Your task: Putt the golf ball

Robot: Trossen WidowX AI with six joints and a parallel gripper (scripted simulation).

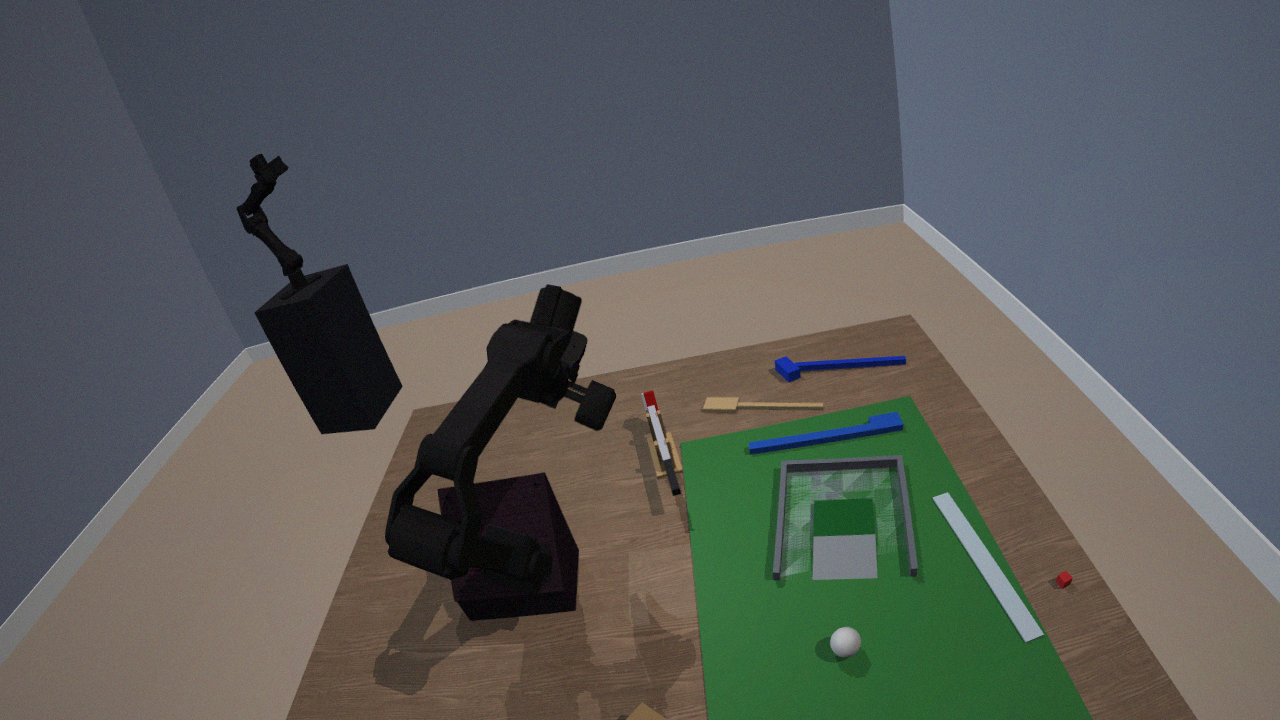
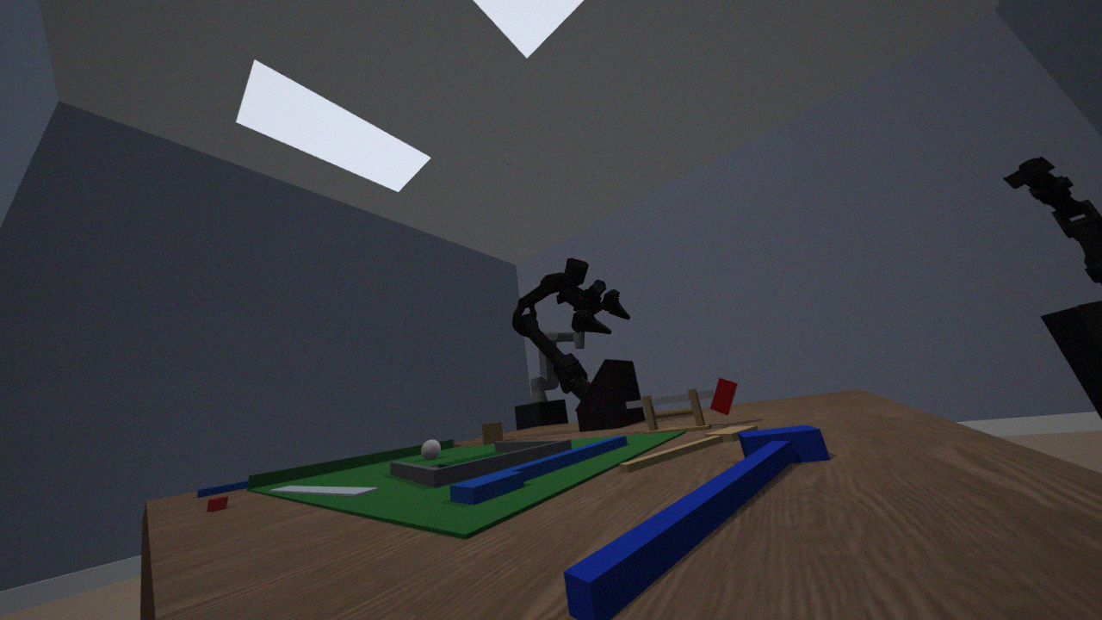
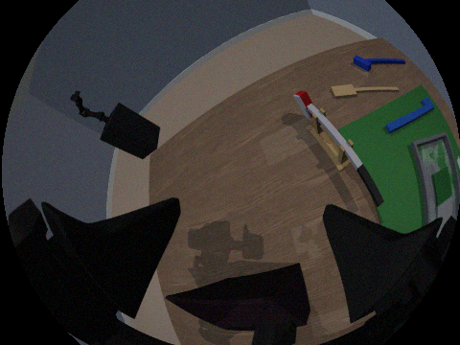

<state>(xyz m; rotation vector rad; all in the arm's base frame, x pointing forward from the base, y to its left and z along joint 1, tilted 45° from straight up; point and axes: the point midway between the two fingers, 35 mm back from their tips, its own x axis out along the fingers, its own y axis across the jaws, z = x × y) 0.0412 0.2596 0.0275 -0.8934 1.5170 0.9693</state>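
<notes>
Now: the red putter 210 mm below my gripper tip, 130 mm to the left of it and 110 mm ahead of it. Also, from my gripper tip: blue putter: 490 mm ahead, 360 mm to the left, 250 mm below; then wooden rack: 230 mm below, 140 mm to the left, 110 mm ahead; then white golf ball: 400 mm ahead, 320 mm to the right, 240 mm below.
</notes>
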